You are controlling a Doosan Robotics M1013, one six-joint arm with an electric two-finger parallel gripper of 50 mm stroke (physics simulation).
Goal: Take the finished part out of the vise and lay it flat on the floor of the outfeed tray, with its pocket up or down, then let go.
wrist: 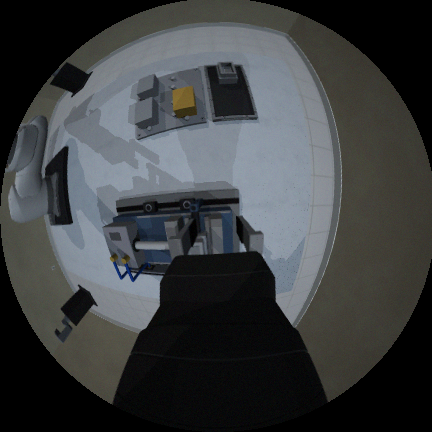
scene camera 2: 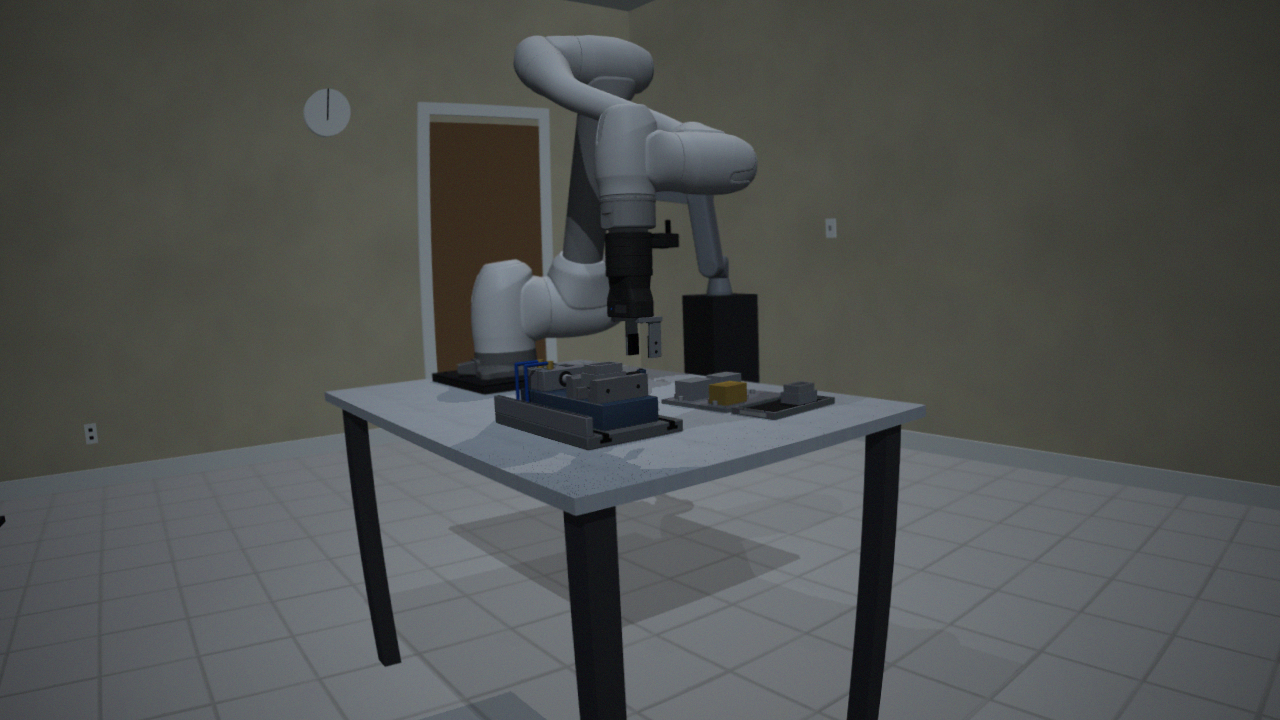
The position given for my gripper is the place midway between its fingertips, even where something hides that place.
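Observation:
My gripper [scene camera 2: 643, 355] is visible to me, and the wrist view gives me the same gripper [wrist: 216, 225]. I also see a grey plate [scene camera 2: 703, 404], and once more that plate [wrist: 187, 77]. Then there are a yellow block [scene camera 2: 726, 393], a finished part [scene camera 2: 593, 371] and a further finished part [scene camera 2: 797, 393], which I see as well.

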